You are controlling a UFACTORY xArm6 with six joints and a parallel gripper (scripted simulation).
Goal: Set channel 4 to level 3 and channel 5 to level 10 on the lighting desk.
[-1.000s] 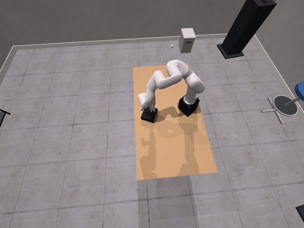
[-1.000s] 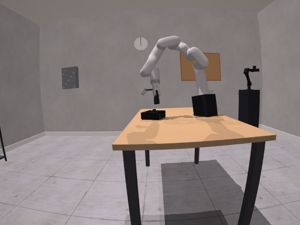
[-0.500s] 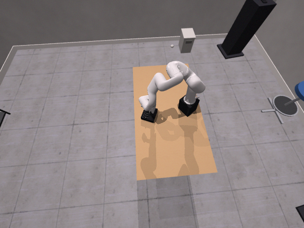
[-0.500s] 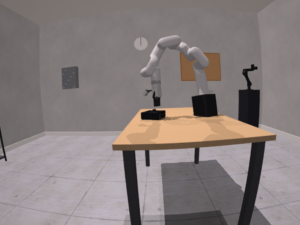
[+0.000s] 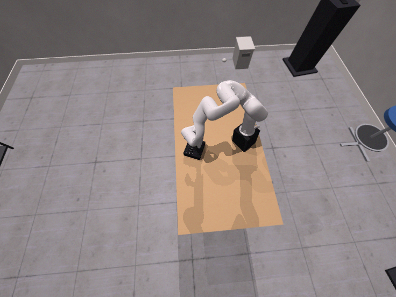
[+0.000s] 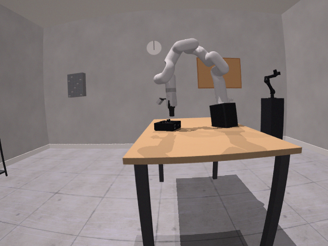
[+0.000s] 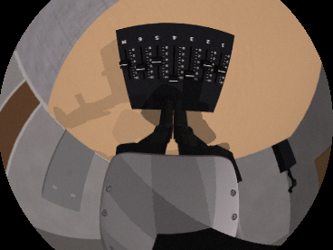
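My gripper is now 2 cm short of the fader cap, 1 cm to the left of it and 5 cm above it.
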